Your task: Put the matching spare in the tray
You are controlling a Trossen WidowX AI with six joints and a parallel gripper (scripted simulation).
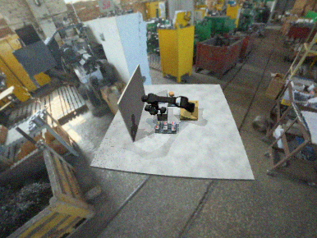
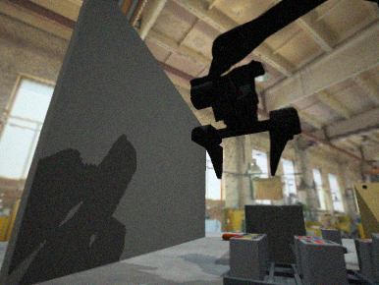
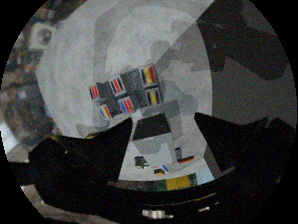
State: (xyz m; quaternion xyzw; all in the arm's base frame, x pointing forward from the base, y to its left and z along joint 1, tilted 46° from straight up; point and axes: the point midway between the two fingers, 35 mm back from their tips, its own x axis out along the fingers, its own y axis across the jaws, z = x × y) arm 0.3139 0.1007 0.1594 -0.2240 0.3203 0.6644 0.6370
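My gripper tip is 1 cm past the spare block, 1 cm to the right of it and 10 cm above it. Round my gripper tip: mounted unit 3 cm behind, 14 cm to the right, 9 cm below; then upright panel 23 cm ahead, 12 cm to the right, 8 cm above.
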